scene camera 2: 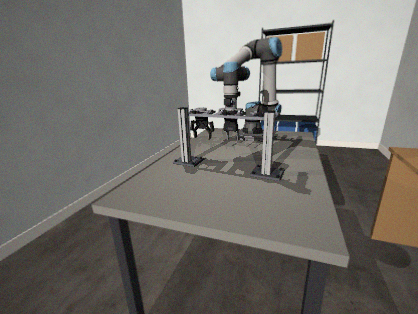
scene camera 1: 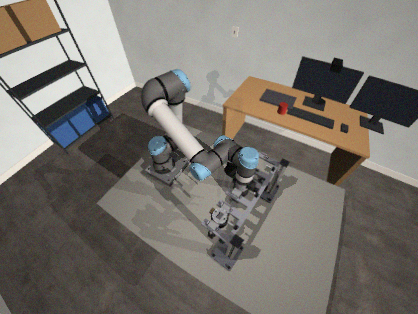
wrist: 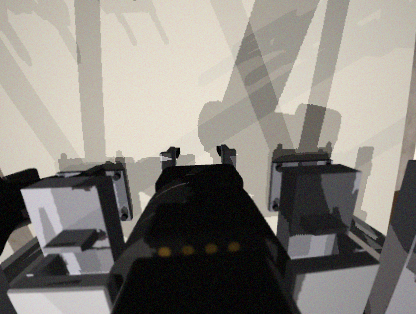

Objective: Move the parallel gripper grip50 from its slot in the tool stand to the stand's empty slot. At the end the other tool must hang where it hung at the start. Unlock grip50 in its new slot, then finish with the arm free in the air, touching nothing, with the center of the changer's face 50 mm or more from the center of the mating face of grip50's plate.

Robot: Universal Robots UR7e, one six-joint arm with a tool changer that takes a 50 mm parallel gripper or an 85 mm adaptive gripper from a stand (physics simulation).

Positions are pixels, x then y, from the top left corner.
Scene:
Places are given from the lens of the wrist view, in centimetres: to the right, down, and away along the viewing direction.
parallel gripper grip50 (wrist: pixel 197 209): 0, 1, 4
tool stand (wrist: pixel 315 199): 5, 2, 7
The marked spots on the tool stand and the parallel gripper grip50 are 6 cm apart.

